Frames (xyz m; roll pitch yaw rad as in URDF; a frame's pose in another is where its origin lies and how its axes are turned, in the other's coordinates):
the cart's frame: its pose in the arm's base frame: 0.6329 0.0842 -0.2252 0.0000 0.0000 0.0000
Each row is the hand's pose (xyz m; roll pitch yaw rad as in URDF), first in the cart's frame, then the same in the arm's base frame.
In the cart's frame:
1: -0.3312 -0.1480 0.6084 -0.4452 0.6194 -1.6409
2: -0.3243 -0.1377 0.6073 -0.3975 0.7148 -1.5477
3: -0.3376 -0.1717 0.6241 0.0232 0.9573 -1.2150
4: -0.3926 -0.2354 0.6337 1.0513 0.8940 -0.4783
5: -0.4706 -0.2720 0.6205 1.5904 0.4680 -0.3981
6: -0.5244 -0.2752 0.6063 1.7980 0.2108 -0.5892
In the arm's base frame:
1: 0.3017 -0.0638 0.3832 -0.4452 0.6194 -1.6409
2: 0.3086 -0.0535 0.3821 -0.3975 0.7148 -1.5477
3: 0.2953 -0.0875 0.3989 0.0232 0.9573 -1.2150
4: 0.2403 -0.1512 0.4085 1.0513 0.8940 -0.4783
5: 0.1623 -0.1878 0.3953 1.5904 0.4680 -0.3981
6: 0.1085 -0.1910 0.3811 1.7980 0.2108 -0.5892

